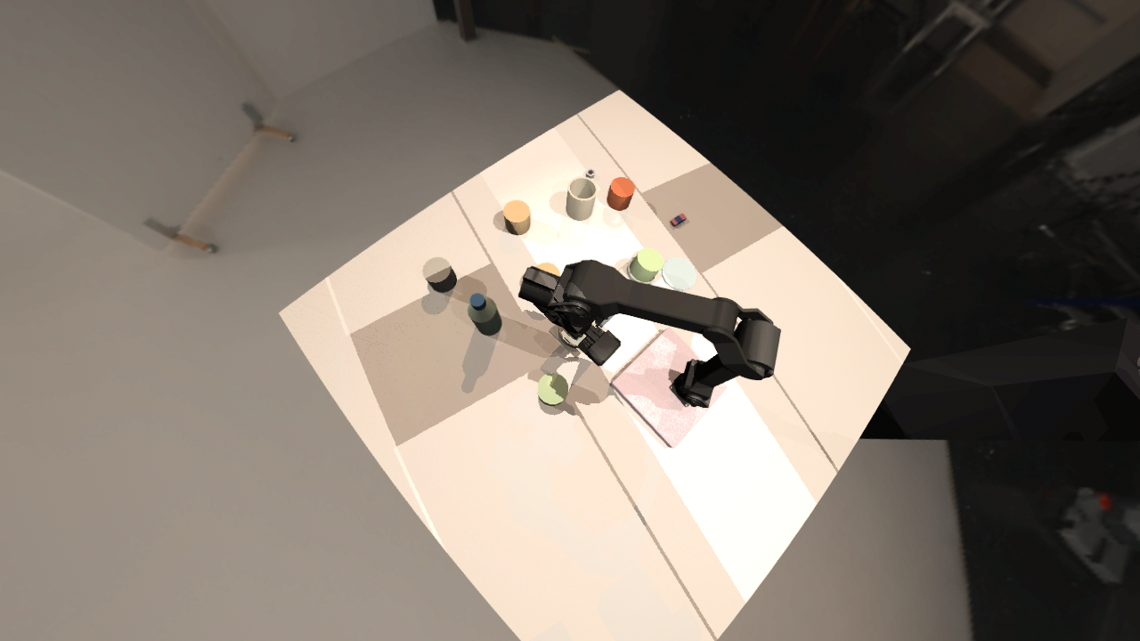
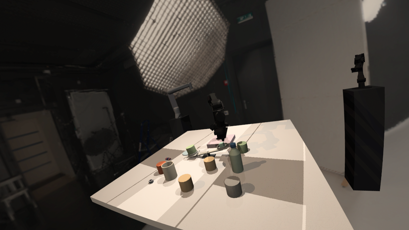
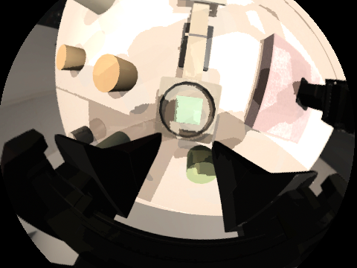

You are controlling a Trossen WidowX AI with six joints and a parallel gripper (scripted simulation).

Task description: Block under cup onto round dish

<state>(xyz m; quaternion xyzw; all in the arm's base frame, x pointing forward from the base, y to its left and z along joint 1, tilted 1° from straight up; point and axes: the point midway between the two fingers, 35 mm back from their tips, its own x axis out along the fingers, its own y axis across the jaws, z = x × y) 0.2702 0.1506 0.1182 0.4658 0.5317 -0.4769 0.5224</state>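
Right now my gripper tip is 1 cm short of the pale green block, 2 cm to the left of it and 4 cm above it. The rest, counted from my gripper tip: bottle with blue cap (17 cm ahead, 12 cm to the left, 1 cm below); then pale blue round dish (3 cm behind, 38 cm to the right, 12 cm below); then grey cylinder (34 cm ahead, 13 cm to the left, 9 cm below).
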